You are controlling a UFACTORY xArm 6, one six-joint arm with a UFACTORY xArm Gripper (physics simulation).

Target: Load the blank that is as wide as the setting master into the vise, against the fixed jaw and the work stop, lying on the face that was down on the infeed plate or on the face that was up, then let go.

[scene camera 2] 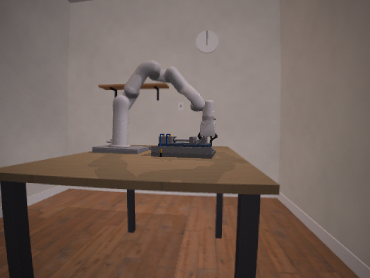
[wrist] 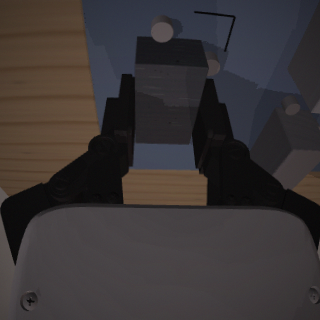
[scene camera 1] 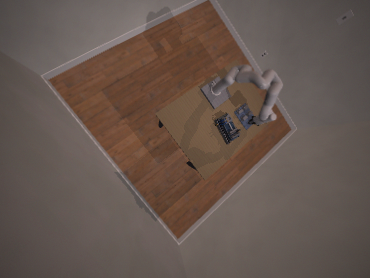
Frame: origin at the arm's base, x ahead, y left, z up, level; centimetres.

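Where they show: gripper, between the fingertips: (wrist: 164,95) (scene camera 1: 250,122); arm's base, origin of its link: (scene camera 2: 120,146) (scene camera 1: 215,90).
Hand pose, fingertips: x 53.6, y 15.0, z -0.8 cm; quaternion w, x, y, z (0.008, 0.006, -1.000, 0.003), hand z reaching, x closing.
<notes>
Things, the pixels of their top centre, and the offset from my fingertips. "spot": a spot on its surface instead. Level surfaces: height alone.
- grey rectangular blank, centre of its top: (wrist: 166,110) dx +0.0, dy -0.3, dz +1.4 cm
- blue infeed plate, centre of its top: (wrist: 297,91) (scene camera 1: 245,116) dx -8.6, dy -0.3, dz -1.0 cm
- round peg, a spot on its surface: (wrist: 162,29) spot: dx +0.5, dy -3.8, dz -0.2 cm
- vise, centre of its top: (scene camera 2: 185,136) (scene camera 1: 231,127) dx -11.9, dy -29.1, dz +8.1 cm
- second grey block, centre of its top: (wrist: 289,175) dx -9.1, dy +4.1, dz +2.6 cm
- wooden table, height of its surface: dz -1.9 cm
A grey rectangular blank (wrist: 167,105) stands between my fingers in the wrist view, over the blue infeed plate (wrist: 112,55) (scene camera 1: 243,112). My gripper (wrist: 164,95) (scene camera 1: 255,120) (scene camera 2: 207,138) is shut on this blank, with one black finger along each side. A round peg (wrist: 162,29) shows at the blank's far end and another peg (wrist: 213,64) at its right side. Whether the blank touches the plate is hidden. The vise (scene camera 1: 227,129) (scene camera 2: 182,151) stands beside the infeed plate. Its jaws, the work stop and the setting master are too small to tell apart.
A second grey block (wrist: 292,132) with a peg (wrist: 290,105) stands close to the right finger. Part of another grey block (wrist: 309,65) shows at the right edge. The arm's base plate (scene camera 1: 216,102) (scene camera 2: 117,149) is on the wooden table (scene camera 1: 182,117) (scene camera 2: 140,172).
</notes>
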